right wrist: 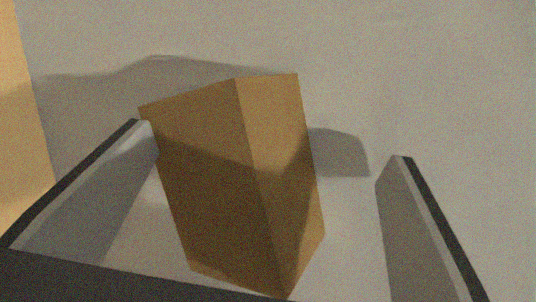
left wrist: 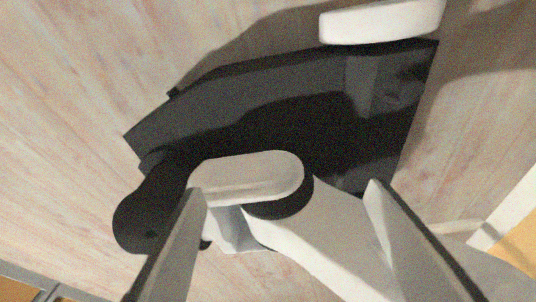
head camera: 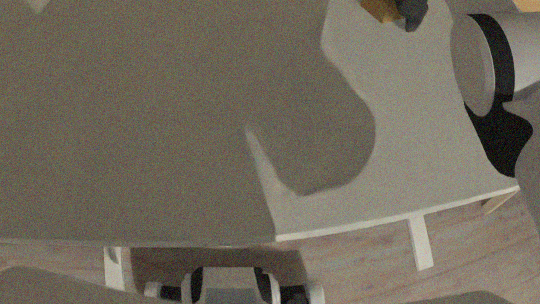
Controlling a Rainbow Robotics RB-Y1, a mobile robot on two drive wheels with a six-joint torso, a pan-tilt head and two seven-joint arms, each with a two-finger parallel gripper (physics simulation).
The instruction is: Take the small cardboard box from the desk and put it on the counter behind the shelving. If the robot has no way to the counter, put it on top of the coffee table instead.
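Frame: origin at the robot's base, x left, y ahead, z down, level; metres.
Where they show: left gripper, fingertip midpoint: (left wrist: 284, 193); right gripper, fingertip midpoint: (right wrist: 266, 153) (head camera: 401, 5).
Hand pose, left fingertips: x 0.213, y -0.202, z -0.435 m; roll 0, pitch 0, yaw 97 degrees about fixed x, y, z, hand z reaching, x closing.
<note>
After its pixels a point has its place.
The small cardboard box (head camera: 381, 11) {x -0.278, y 0.375, z -0.977 m} (right wrist: 215, 175) {x -0.321, y 0.411, z -1.002 m} is on the pale desk (head camera: 425, 125) {x -0.284, y 0.139, z -0.952 m} (right wrist: 430, 75) {x -0.376, y 0.354, z -0.952 m}, at the top edge of the head view. My right gripper (head camera: 413, 15) {x -0.331, y 0.400, z -0.983 m} (right wrist: 266, 153) {x -0.331, y 0.400, z -0.983 m} is open, with the box between its spread fingers in the right wrist view. The box is close to the finger at picture left, with a wide gap to the finger at picture right. Contact with the left-hand finger is unclear. My left gripper (left wrist: 284, 193) {x 0.213, y -0.202, z -0.436 m} is open and empty, pointing down over the robot's base. The counter, shelving and coffee table cannot be made out.
The desk's near edge crosses the lower head view, with a white leg (head camera: 421, 242) below it. The robot's dark base (left wrist: 300, 120) {x 0.115, y -0.158, z -0.170 m} and a white base part (left wrist: 382, 22) lie beneath the left gripper. An orange-tan surface (right wrist: 20, 125) {x -0.187, y 0.799, z -0.968 m} borders the desk in the right wrist view.
</note>
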